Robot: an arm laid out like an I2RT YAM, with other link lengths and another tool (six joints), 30 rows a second.
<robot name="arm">
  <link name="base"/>
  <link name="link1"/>
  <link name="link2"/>
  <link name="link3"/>
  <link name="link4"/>
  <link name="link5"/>
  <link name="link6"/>
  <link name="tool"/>
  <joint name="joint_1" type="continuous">
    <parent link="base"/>
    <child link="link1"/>
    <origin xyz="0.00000 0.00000 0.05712" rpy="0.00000 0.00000 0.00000"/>
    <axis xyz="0 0 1"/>
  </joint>
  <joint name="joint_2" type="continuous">
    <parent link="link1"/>
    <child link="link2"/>
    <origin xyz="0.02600 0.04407 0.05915" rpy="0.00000 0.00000 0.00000"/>
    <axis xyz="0 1 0"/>
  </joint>
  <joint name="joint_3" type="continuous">
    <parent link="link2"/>
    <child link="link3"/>
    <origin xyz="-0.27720 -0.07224 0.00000" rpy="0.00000 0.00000 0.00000"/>
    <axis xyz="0 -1 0"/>
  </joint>
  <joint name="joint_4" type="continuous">
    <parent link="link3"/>
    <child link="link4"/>
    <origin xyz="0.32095 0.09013 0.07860" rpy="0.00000 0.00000 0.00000"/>
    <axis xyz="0 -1 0"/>
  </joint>
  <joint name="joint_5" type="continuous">
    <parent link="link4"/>
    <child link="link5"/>
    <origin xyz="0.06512 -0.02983 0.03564" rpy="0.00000 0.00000 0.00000"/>
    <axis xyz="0 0 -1"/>
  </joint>
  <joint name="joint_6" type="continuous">
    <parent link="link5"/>
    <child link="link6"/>
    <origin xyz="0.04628 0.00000 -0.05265" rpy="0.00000 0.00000 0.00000"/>
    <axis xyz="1 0 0"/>
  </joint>
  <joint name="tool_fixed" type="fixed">
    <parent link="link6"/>
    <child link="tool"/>
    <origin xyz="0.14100 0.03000 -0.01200" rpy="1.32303 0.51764 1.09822"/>
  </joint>
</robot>
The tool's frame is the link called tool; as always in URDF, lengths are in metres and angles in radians. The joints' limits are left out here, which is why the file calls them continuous.
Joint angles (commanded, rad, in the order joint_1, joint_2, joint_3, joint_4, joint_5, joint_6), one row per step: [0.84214, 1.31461, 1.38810, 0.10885, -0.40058, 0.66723]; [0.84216, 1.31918, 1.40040, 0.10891, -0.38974, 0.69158]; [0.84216, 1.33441, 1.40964, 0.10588, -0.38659, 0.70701]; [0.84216, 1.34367, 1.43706, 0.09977, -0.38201, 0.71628]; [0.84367, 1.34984, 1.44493, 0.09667, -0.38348, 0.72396]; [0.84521, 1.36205, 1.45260, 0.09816, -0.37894, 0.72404]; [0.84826, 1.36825, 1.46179, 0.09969, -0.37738, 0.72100]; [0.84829, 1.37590, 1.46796, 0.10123, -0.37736, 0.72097]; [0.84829, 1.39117, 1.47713, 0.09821, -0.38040, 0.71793]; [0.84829, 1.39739, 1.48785, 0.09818, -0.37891, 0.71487]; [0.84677, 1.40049, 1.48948, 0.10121, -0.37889, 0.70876]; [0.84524, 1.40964, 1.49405, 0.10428, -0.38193, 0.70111]
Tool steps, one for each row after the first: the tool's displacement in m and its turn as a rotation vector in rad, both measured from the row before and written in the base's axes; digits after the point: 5 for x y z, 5 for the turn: [0.00224, -0.00042, 0.00544, 0.01486, 0.01903, -0.00647]; [0.00402, 0.00353, -0.00235, -0.00135, 0.02080, -0.00046]; [0.00101, -0.00012, 0.00935, 0.01259, 0.00123, -0.00290]; [0.00010, 0.00149, 0.00080, 0.00128, 0.00785, 0.00432]; [0.00273, 0.00312, -0.00129, -0.00168, 0.00274, -0.00290]; [-0.00036, 0.00159, 0.00224, 0.00259, -0.00559, 0.00098]; [0.00147, 0.00168, -0.00003, 0.00004, -0.00006, 0.00001]; [0.00282, 0.00399, -0.00332, -0.00821, 0.00278, 0.00246]; [0.00096, 0.00076, 0.00265, 0.00254, -0.00559, -0.00199]; [0.00131, 0.00039, -0.00015, -0.00082, -0.00670, -0.00261]; [0.00213, 0.00207, -0.00165, -0.00401, -0.00653, 0.00012]
